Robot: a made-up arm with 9 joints. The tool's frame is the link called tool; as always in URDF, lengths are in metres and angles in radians. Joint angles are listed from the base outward.
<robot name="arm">
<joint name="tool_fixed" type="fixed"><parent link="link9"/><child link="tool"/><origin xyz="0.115 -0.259 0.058"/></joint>
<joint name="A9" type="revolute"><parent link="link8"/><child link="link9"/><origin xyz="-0.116 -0.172 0.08"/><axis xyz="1 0 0"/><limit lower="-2.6" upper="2.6"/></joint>
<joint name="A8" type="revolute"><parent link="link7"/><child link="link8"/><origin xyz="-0.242 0.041 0.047"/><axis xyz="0 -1 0"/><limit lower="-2.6" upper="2.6"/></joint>
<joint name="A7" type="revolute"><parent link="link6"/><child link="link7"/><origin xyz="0.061 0.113 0.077"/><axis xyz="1 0 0"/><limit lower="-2.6" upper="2.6"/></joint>
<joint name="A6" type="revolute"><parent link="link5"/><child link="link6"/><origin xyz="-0.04 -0.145 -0.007"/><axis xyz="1 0 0"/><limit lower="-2.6" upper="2.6"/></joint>
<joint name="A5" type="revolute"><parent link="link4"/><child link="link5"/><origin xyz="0.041 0.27 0.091"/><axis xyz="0 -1 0"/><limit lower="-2.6" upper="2.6"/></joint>
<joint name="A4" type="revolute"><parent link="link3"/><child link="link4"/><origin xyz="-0.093 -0.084 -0.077"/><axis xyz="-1 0 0"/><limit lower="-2.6" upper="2.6"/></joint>
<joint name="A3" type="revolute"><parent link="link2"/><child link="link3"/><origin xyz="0.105 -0.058 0.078"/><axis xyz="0 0 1"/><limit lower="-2.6" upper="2.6"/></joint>
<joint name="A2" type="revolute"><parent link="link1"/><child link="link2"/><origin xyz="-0.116 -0.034 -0.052"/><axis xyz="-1 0 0"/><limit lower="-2.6" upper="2.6"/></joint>
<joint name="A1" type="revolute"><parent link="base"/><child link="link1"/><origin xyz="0 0 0.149"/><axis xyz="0 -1 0"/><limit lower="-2.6" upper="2.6"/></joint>
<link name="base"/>
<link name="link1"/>
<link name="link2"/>
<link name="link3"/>
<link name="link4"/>
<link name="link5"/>
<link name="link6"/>
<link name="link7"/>
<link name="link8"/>
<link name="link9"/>
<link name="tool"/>
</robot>
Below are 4 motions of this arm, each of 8 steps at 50 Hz.
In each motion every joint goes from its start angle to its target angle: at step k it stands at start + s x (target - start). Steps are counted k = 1, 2, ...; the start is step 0. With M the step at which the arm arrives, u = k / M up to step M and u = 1 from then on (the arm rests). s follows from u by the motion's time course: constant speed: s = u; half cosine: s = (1 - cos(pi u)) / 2; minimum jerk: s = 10 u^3 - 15 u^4 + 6 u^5.
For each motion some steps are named. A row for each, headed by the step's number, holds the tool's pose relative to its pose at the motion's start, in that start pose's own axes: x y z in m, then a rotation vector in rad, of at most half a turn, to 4 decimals.
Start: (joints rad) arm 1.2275 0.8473 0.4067 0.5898 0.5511 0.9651 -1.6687 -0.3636 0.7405
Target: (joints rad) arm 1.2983 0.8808 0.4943 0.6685 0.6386 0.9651 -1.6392 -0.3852 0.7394
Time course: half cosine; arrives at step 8
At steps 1, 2, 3, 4, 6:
1: -0.0012 0.0004 -0.0012 -0.0023 -0.0049 0.0019
2: -0.0047 0.0015 -0.0046 -0.0088 -0.0188 0.0074
3: -0.0096 0.0030 -0.0098 -0.0186 -0.0395 0.0159
4: -0.0150 0.0045 -0.0161 -0.0301 -0.0636 0.0263
6: -0.0241 0.0066 -0.0278 -0.0514 -0.1074 0.0466

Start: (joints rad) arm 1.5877 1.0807 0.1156 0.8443 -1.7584 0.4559 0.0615 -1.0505 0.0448
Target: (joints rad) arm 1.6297 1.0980 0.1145 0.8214 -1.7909 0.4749 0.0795 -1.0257 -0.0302
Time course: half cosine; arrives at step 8
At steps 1, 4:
1: 0.0004 -0.0002 0.0005 -0.0009 0.0010 0.0021
4: 0.0052 -0.0023 0.0062 -0.0122 0.0124 0.0279

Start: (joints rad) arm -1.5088 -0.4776 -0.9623 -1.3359 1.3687 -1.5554 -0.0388 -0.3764 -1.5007
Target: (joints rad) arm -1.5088 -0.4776 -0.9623 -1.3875 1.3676 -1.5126 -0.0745 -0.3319 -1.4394
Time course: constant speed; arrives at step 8
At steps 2, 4, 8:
2: 0.0025 -0.0047 -0.0068 0.0192 -0.0020 0.0017
4: 0.0052 -0.0093 -0.0136 0.0384 -0.0039 0.0033
8: 0.0106 -0.0180 -0.0273 0.0770 -0.0074 0.0068

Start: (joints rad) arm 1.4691 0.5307 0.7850 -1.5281 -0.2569 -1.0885 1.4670 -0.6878 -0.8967
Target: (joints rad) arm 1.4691 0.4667 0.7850 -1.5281 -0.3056 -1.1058 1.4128 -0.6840 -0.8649
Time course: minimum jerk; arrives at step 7
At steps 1, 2, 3, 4, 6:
1: -0.0002 -0.0004 0.0002 -0.0005 0.0008 0.0011
2: -0.0009 -0.0027 0.0010 -0.0030 0.0052 0.0069
3: -0.0023 -0.0069 0.0025 -0.0078 0.0132 0.0175
4: -0.0037 -0.0119 0.0043 -0.0139 0.0226 0.0301
6: -0.0055 -0.0185 0.0068 -0.0224 0.0345 0.0463

